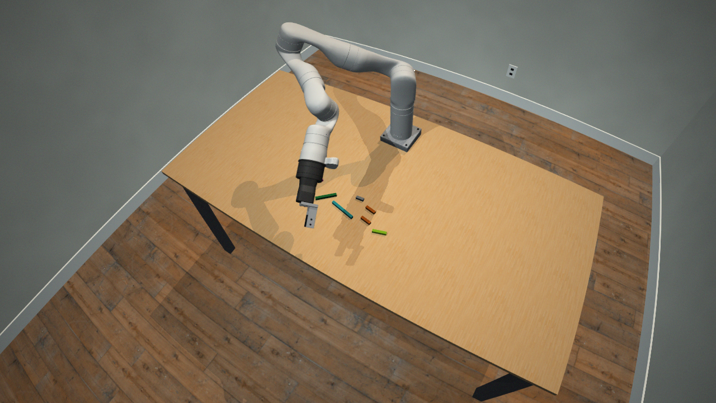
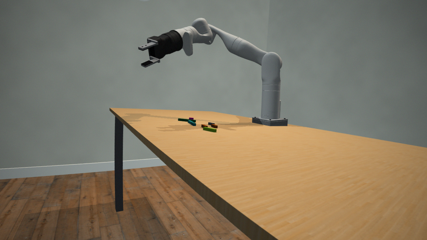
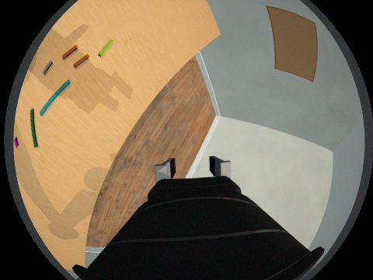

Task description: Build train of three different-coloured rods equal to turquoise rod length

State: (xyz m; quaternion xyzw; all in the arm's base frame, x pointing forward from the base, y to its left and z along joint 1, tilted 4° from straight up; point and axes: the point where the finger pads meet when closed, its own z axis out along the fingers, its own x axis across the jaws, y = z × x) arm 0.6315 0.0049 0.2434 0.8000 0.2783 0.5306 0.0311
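The magenta rod is 28 cm behind my hand, 23 cm below it and 18 cm to the right of it. The rest, counted from my hand: green rod: 23 cm below, 23 cm behind, 12 cm to the right; then lime rod: 23 cm below, 18 cm behind, 13 cm to the left; then turquoise rod: 23 cm below, 21 cm behind, 3 cm to the right.
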